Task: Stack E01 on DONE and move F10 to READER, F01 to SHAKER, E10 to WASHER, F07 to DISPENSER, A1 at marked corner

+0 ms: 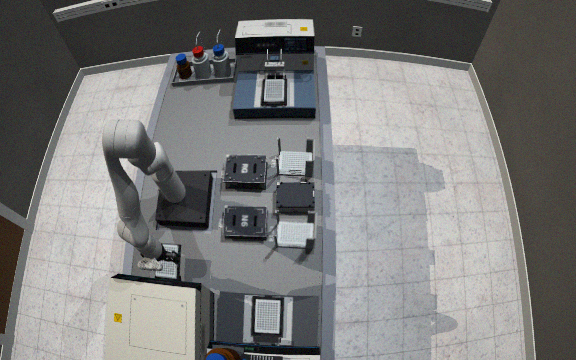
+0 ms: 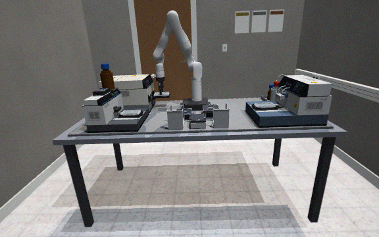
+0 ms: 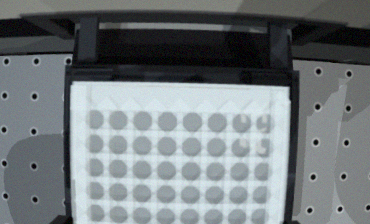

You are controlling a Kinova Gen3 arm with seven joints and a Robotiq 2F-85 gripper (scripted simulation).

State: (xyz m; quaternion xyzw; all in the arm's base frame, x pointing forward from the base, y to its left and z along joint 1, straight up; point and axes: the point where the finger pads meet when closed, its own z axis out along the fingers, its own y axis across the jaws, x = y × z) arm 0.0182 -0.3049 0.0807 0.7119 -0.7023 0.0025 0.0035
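Right now the dark pull-out tray is 20 mm below my hand. Round my hand: washer nest (370 mm ahead, 780 mm to the left, 40 mm below); regrip nest (270 mm ahead, 410 mm to the left, 70 mm below).
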